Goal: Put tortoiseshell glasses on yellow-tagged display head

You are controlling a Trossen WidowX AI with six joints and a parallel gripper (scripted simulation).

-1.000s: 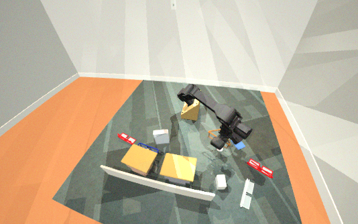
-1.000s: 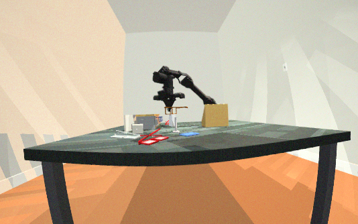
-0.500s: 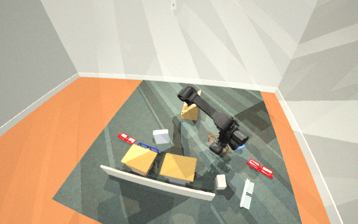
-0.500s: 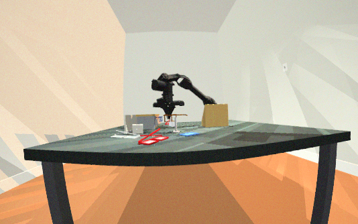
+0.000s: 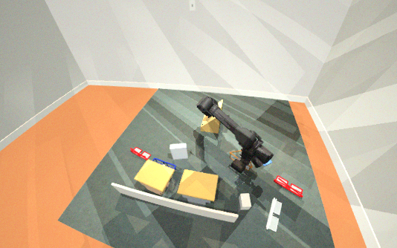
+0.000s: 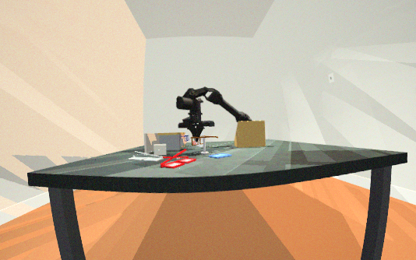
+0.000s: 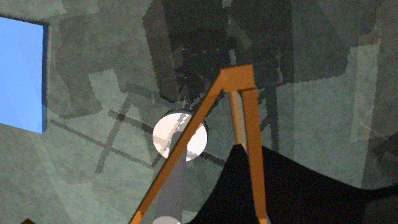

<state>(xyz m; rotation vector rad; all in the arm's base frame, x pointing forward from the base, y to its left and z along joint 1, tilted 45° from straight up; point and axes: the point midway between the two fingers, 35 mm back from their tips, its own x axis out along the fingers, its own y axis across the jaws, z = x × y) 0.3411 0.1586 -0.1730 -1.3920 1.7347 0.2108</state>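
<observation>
Right now the white stand is 4 cm behind my gripper tip, 3 cm below it and 1 cm to the left of it. The rest, counted from my gripper tip: blue card 13 cm to the left, 10 cm behind, 6 cm below; grey head 21 cm to the right, 15 cm ahead; white block 18 cm ahead, 3 cm below, 2 cm to the left.
</observation>
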